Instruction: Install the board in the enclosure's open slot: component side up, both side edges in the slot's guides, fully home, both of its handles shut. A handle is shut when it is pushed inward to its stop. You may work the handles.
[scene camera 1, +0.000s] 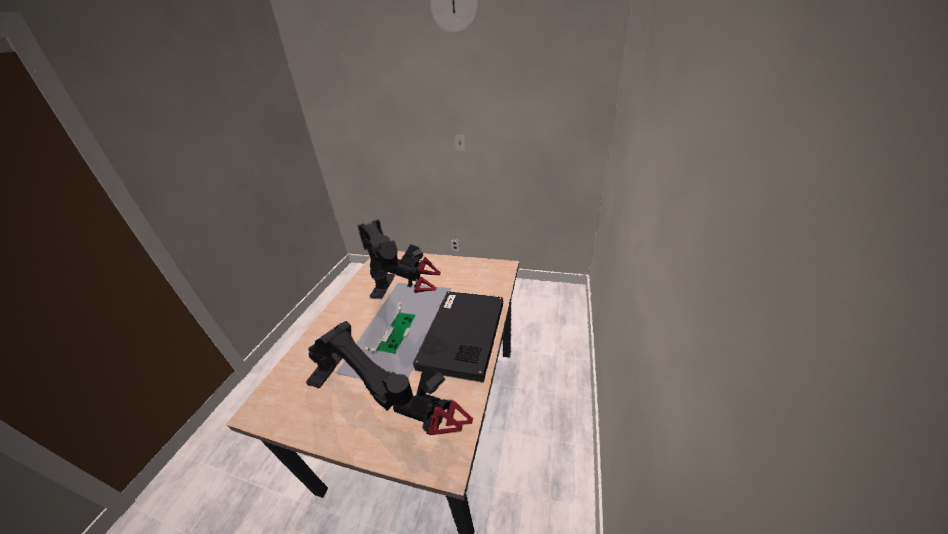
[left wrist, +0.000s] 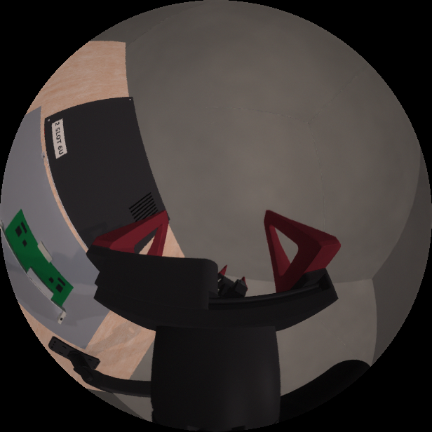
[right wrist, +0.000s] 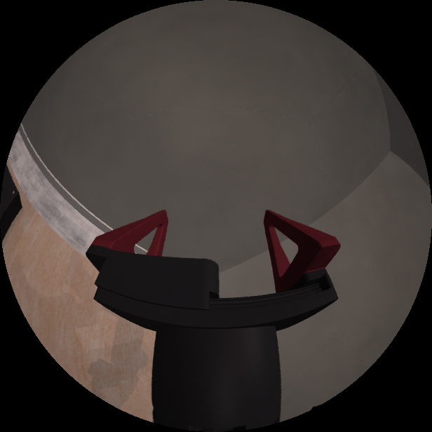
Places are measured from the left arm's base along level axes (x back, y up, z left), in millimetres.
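Pixels of known places: left gripper, fingertip midpoint: (scene camera 1: 438, 281); right gripper, fingertip midpoint: (scene camera 1: 467, 424); left arm's base, link origin: (scene camera 1: 382, 286); right arm's base, link origin: (scene camera 1: 328, 366).
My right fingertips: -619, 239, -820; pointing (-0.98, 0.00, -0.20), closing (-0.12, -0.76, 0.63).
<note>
Ahead of a thing's pixels: the offset from my right fingertips to its middle, as dx, dy, dz. "spot": to the spot under its first point. Level surfaces: height alone.
The green board @[spot: +409, -233, +527] (scene camera 1: 401, 328) (left wrist: 31, 255) lies flat on the grey mat @[dy -238] (scene camera 1: 427, 308) (left wrist: 25, 165), with dark components on its upper face. A pale front strip runs along its side away from the enclosure, with a pale handle at each end; how the handles are set is too small to tell. The black enclosure @[+133, -214, +522] (scene camera 1: 464, 331) (left wrist: 100, 155) lies flat beside the mat; its slot opening does not show. My left gripper (scene camera 1: 437, 279) (left wrist: 215, 215) is open and empty, above the table beyond the mat's upper end. My right gripper (scene camera 1: 466, 425) (right wrist: 215, 215) is open and empty, past the enclosure's lower end.
All this is on a wooden table @[dy -239] (scene camera 1: 298, 404) (left wrist: 95, 60) (right wrist: 50, 280). The enclosure lies near the table's right edge in the scene view. The right arm (scene camera 1: 361, 364) reaches past the mat's lower end. A wall (scene camera 1: 530, 165) rises beyond the table.
</note>
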